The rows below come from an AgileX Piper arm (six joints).
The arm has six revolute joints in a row. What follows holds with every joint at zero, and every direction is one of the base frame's. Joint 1 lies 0.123 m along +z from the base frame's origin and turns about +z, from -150 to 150 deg. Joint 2 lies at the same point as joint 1 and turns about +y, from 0 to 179.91 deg. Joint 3 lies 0.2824 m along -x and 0.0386 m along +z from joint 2 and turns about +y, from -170 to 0 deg. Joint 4 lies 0.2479 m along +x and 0.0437 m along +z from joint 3 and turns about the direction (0.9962, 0, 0.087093), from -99.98 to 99.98 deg. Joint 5 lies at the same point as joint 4 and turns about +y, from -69.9 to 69.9 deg. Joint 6 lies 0.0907 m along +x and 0.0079 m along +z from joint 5 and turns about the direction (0.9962, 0, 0.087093), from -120 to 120 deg. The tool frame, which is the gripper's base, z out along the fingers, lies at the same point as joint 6; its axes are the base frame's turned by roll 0, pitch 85.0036 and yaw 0 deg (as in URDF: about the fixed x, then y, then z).
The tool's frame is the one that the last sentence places.
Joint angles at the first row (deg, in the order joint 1, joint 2, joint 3, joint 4, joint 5, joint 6):
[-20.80 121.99 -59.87 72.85 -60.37 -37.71]
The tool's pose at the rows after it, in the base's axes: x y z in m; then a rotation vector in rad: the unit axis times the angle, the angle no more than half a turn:
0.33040, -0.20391, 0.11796, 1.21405, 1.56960, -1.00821
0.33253, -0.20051, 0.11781, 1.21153, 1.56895, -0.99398
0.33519, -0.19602, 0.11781, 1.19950, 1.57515, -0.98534
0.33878, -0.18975, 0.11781, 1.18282, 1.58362, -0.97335
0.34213, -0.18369, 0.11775, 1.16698, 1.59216, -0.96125
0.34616, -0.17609, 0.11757, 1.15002, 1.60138, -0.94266
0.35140, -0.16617, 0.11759, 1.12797, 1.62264, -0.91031
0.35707, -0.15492, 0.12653, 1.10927, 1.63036, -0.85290
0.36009, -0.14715, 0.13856, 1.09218, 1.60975, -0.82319
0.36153, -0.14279, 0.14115, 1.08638, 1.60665, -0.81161
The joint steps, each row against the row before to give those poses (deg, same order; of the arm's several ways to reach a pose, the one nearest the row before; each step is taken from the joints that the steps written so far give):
[0.35 0.00 0.00 0.17 0.11 0.12]
[0.57 0.00 0.00 0.00 0.12 0.53]
[0.77 0.00 0.00 0.00 0.00 0.00]
[1.07 0.00 0.00 0.00 0.00 0.00]
[1.02 0.00 0.00 0.00 0.04 0.00]
[1.25 0.00 0.00 0.00 0.14 0.20]
[1.54 -0.17 0.00 0.02 0.87 -0.01]
[1.66 -1.65 0.00 0.12 1.58 0.01]
[1.23 -1.79 0.00 -0.08 -0.05 0.03]
[0.70 -0.40 0.00 0.17 -0.05 0.07]

